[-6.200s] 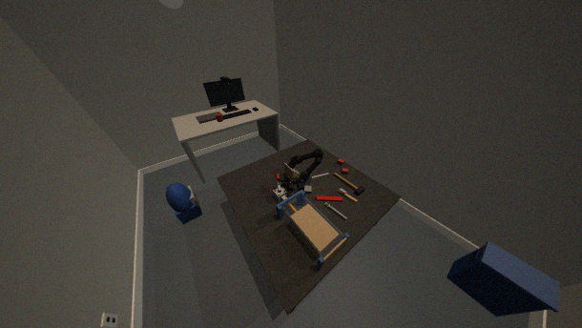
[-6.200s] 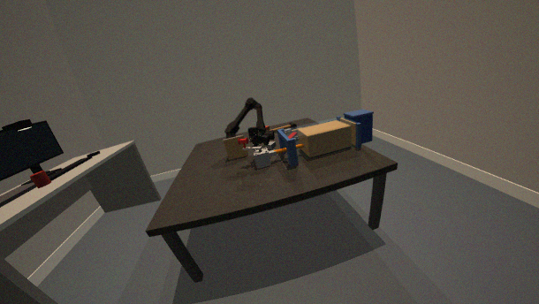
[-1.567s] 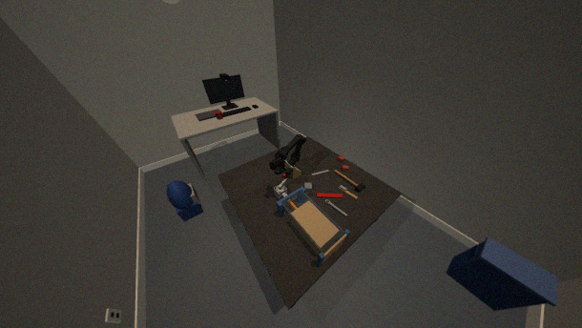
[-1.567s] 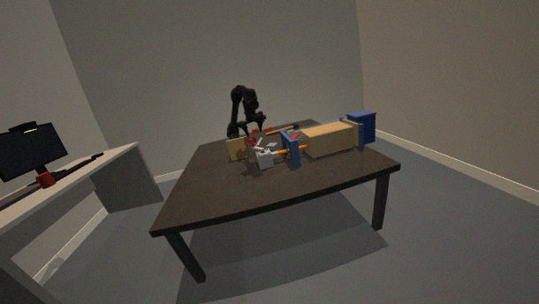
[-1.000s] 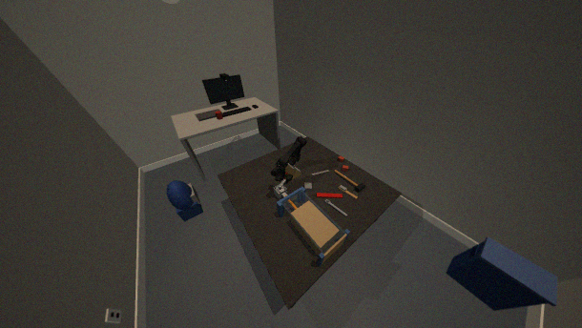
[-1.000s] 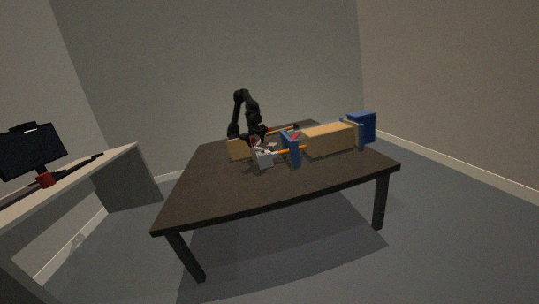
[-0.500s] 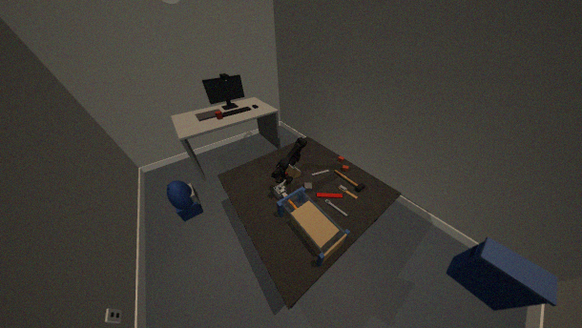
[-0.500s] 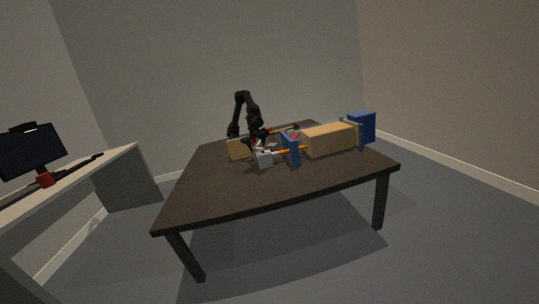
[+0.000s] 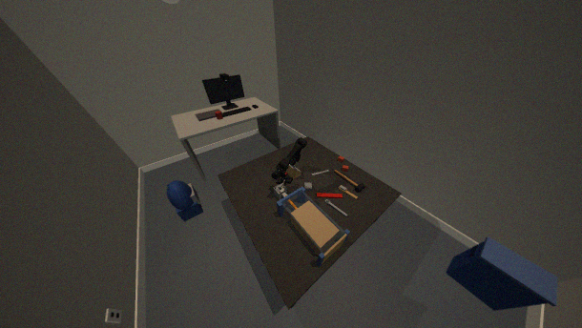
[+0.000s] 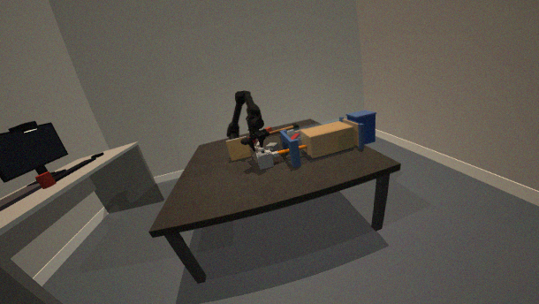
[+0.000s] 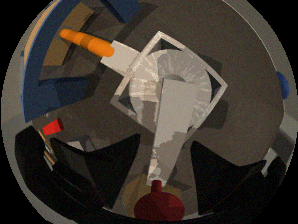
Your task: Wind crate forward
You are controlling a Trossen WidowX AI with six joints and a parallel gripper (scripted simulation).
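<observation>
The winch handle lies 20 mm above my gripper tip, 10 mm to the left of it and 10 mm behind it. The rest, counted from my gripper tip: red knob 50 mm to the left, 40 mm above, 30 mm behind; then grey hand winch 60 mm below, 50 mm to the right, 10 mm ahead; then blue frame 190 mm ahead, 30 mm to the right, 10 mm above.
</observation>
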